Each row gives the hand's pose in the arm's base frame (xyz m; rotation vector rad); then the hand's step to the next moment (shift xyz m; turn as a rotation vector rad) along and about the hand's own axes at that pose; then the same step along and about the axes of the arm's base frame.
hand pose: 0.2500 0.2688 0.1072 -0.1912 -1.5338 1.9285
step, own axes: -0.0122 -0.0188 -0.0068 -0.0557 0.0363 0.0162
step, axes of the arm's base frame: 0.0203 0.0004 0.0117 0.0206 -0.0485 -0.0437
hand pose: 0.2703 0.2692 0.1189 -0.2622 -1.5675 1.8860
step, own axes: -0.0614 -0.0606 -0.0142 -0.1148 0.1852 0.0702
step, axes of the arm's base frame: 0.0761 -0.0217 0.0373 -0.0170 -0.1361 -0.1833
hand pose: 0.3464 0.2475 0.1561 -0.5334 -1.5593 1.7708
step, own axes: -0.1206 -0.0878 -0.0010 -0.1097 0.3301 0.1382
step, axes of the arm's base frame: 0.1016 -0.0857 0.0678 -0.1027 -0.1819 -0.3106
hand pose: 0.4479 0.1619 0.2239 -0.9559 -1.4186 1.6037
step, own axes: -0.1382 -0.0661 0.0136 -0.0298 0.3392 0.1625
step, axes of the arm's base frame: 0.0499 -0.1260 0.0727 -0.1586 -0.1201 -0.3206
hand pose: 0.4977 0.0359 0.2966 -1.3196 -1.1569 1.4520
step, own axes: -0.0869 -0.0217 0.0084 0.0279 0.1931 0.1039
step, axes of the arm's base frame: 0.0000 -0.0802 0.0407 -0.1060 -0.0259 -0.1923
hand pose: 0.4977 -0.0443 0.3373 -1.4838 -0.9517 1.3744
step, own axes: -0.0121 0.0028 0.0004 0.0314 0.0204 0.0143
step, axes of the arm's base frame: -0.0016 -0.0123 0.0013 -0.0118 0.0244 -0.0296
